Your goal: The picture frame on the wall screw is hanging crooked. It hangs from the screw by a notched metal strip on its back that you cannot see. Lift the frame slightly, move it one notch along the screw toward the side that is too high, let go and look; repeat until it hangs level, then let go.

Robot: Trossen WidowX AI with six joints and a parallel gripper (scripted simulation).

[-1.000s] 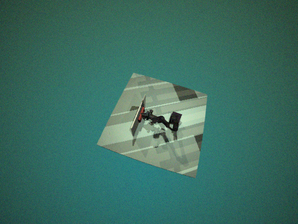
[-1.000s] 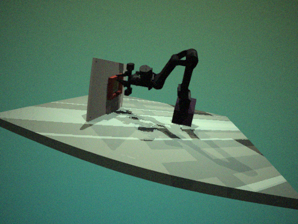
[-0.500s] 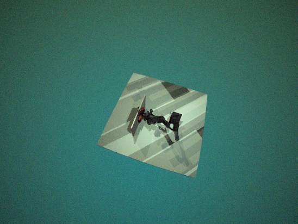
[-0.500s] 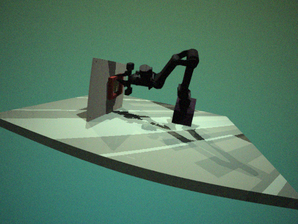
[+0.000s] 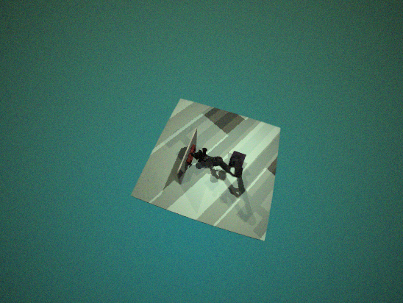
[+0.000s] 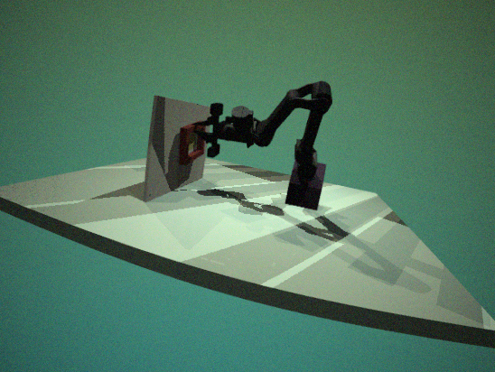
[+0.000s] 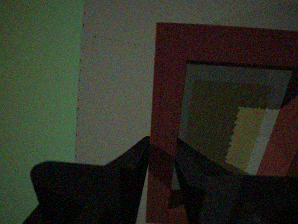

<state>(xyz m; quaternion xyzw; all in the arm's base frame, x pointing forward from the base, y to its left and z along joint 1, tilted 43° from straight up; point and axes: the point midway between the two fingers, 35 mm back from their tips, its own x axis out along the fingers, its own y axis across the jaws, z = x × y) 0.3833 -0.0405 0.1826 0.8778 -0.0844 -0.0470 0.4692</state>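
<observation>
My gripper tip is 10 mm to the left of the red picture frame and 50 mm above it. The rest, counted from my gripper tip: grey wall panel: 20 mm ahead, 70 mm below.
</observation>
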